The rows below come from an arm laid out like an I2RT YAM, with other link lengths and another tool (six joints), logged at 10 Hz.
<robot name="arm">
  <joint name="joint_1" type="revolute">
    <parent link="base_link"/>
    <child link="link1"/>
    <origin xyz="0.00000 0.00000 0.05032"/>
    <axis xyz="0 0 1"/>
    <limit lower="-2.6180" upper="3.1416"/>
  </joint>
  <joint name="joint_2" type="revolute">
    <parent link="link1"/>
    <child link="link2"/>
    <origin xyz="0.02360 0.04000 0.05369"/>
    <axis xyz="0 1 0"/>
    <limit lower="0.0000" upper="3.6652"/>
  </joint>
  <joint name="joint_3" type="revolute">
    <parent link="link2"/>
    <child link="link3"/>
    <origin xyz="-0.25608 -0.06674 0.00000"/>
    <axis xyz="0 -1 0"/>
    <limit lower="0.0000" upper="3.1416"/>
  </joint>
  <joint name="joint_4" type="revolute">
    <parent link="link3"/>
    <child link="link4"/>
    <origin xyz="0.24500 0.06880 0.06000"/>
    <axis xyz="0 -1 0"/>
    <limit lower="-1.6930" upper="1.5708"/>
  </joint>
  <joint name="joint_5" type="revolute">
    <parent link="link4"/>
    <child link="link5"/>
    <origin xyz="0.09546 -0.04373 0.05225"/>
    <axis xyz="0 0 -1"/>
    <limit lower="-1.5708" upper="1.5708"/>
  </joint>
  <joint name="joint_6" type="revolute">
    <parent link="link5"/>
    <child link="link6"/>
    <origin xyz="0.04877 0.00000 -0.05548"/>
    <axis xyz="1 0 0"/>
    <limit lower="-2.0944" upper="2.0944"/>
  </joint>
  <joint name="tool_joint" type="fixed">
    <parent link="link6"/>
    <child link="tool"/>
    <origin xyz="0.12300 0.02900 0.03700" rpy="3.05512 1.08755 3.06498"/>
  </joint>
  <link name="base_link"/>
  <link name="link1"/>
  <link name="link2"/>
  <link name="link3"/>
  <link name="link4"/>
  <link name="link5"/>
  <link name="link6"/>
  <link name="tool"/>
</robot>
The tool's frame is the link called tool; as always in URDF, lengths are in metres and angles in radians.
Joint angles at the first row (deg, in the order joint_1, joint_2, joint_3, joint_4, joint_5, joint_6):
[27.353 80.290 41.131 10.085 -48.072 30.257]
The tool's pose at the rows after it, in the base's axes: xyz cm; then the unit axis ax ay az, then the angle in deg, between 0 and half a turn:
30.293, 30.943, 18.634, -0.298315, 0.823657, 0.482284, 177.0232
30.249, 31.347, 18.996, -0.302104, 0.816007, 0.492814, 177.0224
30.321, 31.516, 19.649, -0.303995, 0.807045, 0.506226, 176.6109
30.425, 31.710, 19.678, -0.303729, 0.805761, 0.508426, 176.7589
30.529, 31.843, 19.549, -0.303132, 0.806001, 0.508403, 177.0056
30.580, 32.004, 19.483, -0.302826, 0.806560, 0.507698, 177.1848
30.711, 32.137, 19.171, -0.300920, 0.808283, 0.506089, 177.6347
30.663, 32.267, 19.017, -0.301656, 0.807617, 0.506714, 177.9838
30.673, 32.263, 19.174, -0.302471, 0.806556, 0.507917, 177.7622
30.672, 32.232, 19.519, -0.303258, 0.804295, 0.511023, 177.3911
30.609, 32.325, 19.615, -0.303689, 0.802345, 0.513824, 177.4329
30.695, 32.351, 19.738, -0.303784, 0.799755, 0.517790, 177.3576
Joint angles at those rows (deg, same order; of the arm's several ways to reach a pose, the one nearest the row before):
[28.047 81.382 41.722 10.898 -48.317 30.659]
[28.473 82.110 41.559 13.528 -49.121 32.239]
[28.537 82.507 41.164 16.832 -50.072 34.354]
[28.725 83.048 41.440 17.401 -50.119 34.841]
[28.827 83.563 41.738 17.427 -50.097 34.915]
[29.031 83.891 42.068 17.240 -49.923 34.928]
[29.135 84.525 42.437 16.873 -49.764 34.827]
[29.285 84.896 42.487 17.028 -49.922 34.913]
[29.268 84.821 42.455 17.379 -49.989 35.063]
[29.227 84.558 42.333 18.077 -50.141 35.542]
[29.382 84.628 42.188 18.786 -50.270 36.071]
[29.320 84.943 42.100 19.891 -50.591 36.713]

